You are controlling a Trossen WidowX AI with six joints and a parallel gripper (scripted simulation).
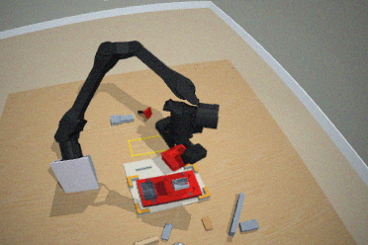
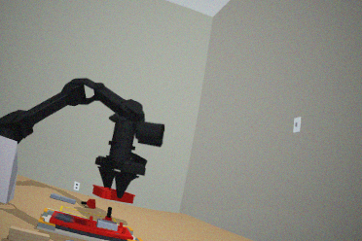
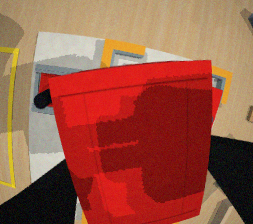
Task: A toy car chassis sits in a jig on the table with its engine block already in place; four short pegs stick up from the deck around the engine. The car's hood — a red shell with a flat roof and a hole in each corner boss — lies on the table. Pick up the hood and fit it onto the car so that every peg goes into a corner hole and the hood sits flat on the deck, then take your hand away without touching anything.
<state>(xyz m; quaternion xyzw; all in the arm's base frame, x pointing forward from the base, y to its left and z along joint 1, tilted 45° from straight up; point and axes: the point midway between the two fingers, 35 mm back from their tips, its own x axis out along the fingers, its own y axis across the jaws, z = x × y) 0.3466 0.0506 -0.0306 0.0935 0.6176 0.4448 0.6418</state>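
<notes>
Now: gripper tip 60 mm to the left of the grey engine block and 80 mm above it. From my gripper tip the other things lie so: tan block: 60 mm ahead, 220 mm to the right, 100 mm below; red hood: 10 mm above.
</notes>
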